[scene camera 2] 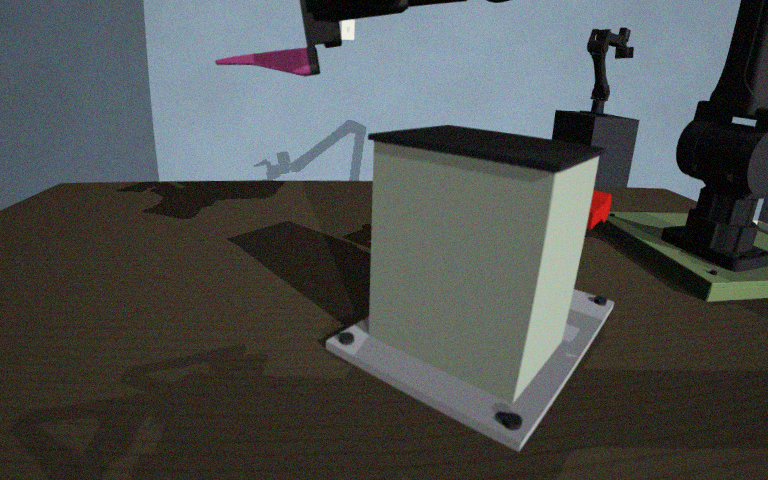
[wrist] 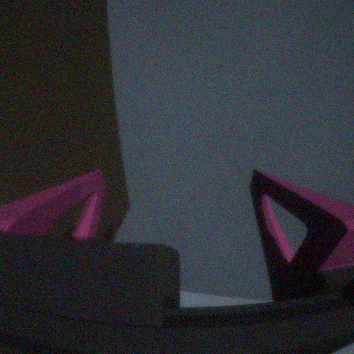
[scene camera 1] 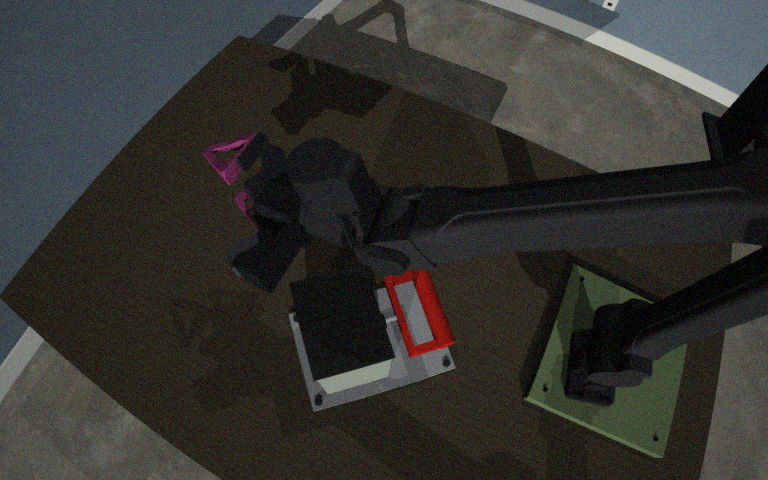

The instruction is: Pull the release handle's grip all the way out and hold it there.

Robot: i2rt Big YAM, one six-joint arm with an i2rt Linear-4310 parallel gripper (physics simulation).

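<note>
The release handle's red grip [scene camera 1: 436, 308] [scene camera 2: 600, 209] is a rectangular frame on the side of the box [scene camera 1: 342, 325] [scene camera 2: 453, 254] that faces the robot's base. A short light part shows between grip and box in scene camera 1; in scene camera 2 the box hides most of the grip. The box is pale green with a black top, on a grey plate [scene camera 1: 385, 383] [scene camera 2: 419, 374]. My gripper [scene camera 1: 221, 176] [scene camera 2: 217, 61] [wrist: 176, 177] has pink fingers, wide open and empty. It is high above the table, beyond the box from the base, apart from the grip. The grip does not show in the wrist view.
The arm's green base plate [scene camera 1: 600, 418] [scene camera 2: 736, 289] stands on the brown table [scene camera 1: 141, 226] [scene camera 2: 169, 294], on the grip's side of the box. My forearm [scene camera 1: 566, 215] stretches above the table, near the grip in scene camera 1. Another small arm [scene camera 2: 600, 67] stands on a dark pedestal behind.
</note>
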